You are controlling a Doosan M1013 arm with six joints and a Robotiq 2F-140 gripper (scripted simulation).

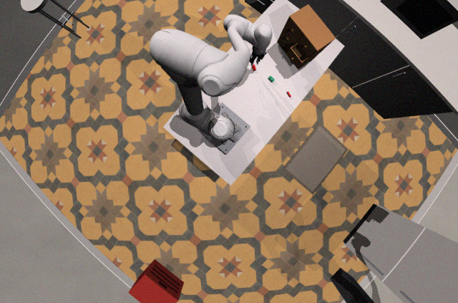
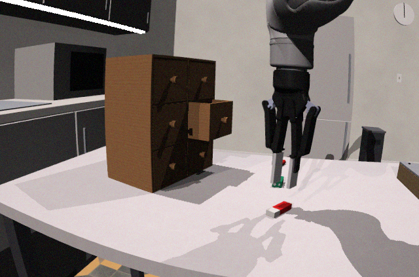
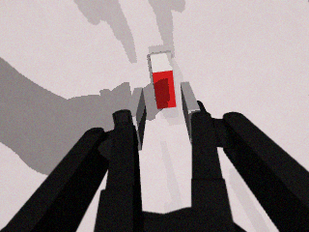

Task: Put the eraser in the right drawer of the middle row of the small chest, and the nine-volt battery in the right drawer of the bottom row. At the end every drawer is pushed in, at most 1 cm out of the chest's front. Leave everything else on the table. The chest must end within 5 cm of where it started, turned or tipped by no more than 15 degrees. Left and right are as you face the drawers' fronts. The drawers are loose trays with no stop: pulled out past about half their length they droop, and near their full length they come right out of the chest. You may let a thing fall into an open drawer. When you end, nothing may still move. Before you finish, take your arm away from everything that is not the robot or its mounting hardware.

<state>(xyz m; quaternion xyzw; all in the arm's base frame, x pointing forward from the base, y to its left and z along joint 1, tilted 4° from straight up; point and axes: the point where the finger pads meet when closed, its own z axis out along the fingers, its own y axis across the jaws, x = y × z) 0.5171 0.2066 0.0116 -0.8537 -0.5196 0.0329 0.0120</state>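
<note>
Now: hand 9 cm above the white eraser and 1 cm to the right of it. Also, from my hand: red cylinder 36 cm to the right, 9 cm below, 5 cm ahead; then green nine-volt battery 16 cm to the right, 9 cm below, 3 cm ahead.
</note>
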